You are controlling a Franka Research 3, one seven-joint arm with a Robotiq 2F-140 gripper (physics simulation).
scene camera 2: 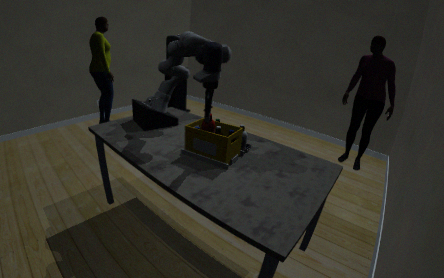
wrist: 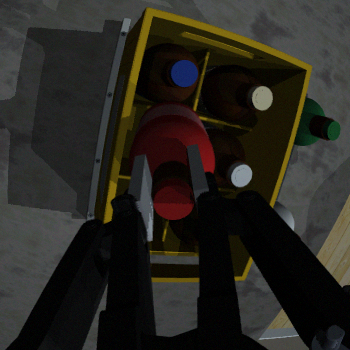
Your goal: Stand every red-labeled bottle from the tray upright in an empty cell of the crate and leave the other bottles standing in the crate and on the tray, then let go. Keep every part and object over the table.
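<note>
My gripper (scene camera 2: 208,115) (wrist: 169,166) is shut on the neck of a red-labeled bottle (scene camera 2: 209,125) (wrist: 172,131). The bottle is about upright, with its lower part inside the left-hand middle cell of the yellow crate (scene camera 2: 233,150) (wrist: 132,85) in the wrist view; its base is hidden. In the crate stand a blue-capped bottle (wrist: 184,73), a cream-capped bottle (wrist: 261,98) and a white-capped bottle (wrist: 241,175). A dark shape (wrist: 184,231) in the nearer cells is mostly hidden by the gripper. A green bottle (wrist: 306,122) stands outside the crate, where the tray is mostly hidden.
A grey rail (wrist: 109,95) runs along the crate's left side in the wrist view. A pale rounded object (scene camera 2: 244,136) (wrist: 285,217) is beside the crate's far side. The crate stands on the grey table (scene camera 2: 280,200). Two people (scene camera 2: 101,55) (scene camera 2: 377,75) stand beyond the table.
</note>
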